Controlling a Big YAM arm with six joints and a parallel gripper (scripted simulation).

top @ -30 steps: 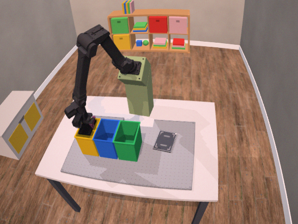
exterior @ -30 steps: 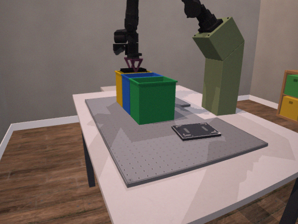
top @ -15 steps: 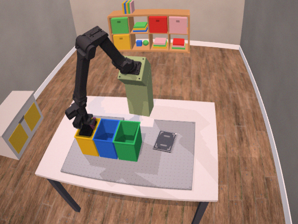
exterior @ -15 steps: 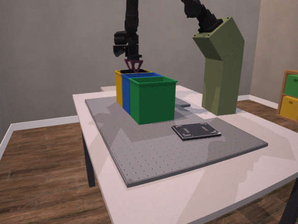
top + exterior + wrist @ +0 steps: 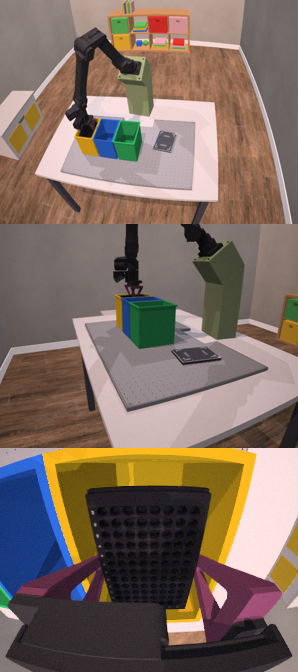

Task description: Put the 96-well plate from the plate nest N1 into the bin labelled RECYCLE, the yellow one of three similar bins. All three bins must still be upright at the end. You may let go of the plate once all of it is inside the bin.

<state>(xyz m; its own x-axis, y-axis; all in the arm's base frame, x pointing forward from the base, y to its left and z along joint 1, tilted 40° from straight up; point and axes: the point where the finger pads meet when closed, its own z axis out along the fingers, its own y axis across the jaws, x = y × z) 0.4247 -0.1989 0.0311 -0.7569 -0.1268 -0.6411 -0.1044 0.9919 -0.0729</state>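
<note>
My hand is right at the black 96-well plate. Round my hand: yellow bin: 8 cm below; blue bin: 2 cm behind, 13 cm to the left, 8 cm below; green bin: 3 cm behind, 26 cm to the left, 8 cm below.
</note>
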